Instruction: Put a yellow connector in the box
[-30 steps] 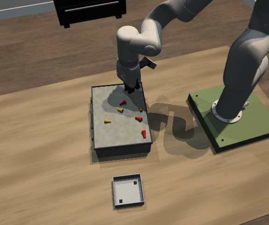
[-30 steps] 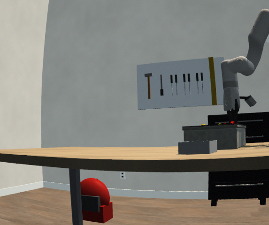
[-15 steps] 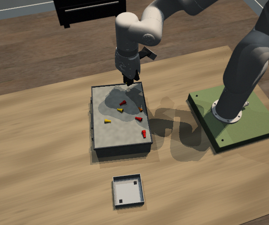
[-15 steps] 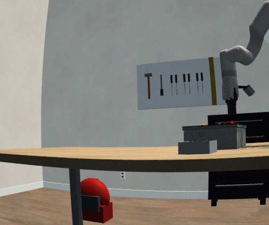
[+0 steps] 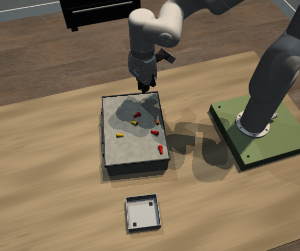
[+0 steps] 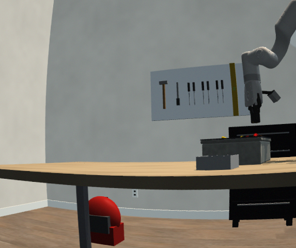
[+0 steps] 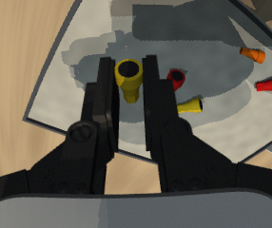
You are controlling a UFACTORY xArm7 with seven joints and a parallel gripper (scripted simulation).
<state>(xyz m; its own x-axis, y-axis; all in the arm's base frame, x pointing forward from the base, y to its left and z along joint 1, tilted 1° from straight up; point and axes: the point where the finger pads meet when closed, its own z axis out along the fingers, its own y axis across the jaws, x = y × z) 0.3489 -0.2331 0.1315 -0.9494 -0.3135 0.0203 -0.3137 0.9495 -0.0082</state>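
Now: hand 370 mm to the right of the steel junction box, 180 mm above it and 160 mm short of it. Round my hand: tool case: 110 mm below, 90 mm to the left, 80 mm ahead; orange connector: 110 mm to the left, 80 mm below.
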